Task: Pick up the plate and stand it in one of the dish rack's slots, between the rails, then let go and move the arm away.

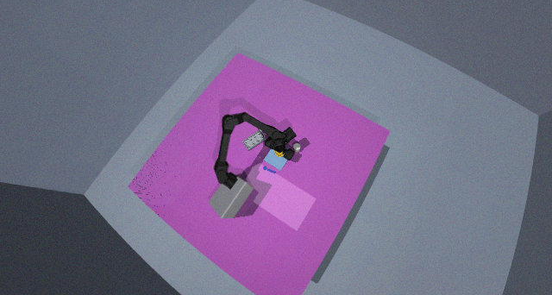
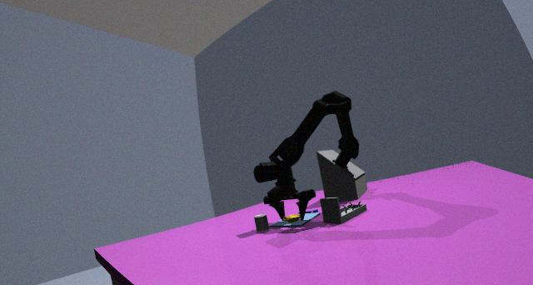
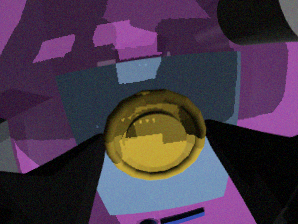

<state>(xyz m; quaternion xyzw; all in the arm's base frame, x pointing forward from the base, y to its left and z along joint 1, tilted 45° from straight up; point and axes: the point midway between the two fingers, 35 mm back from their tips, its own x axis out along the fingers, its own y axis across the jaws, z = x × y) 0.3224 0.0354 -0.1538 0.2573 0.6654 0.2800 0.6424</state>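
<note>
Now: gripper tip 20 mm past the light blue mat. Round my gripper tip: yellow plate: 10 mm above; then blue spoon: 130 mm behind; then white cup: 80 mm ahead, 70 mm to the right, 20 mm above.
</note>
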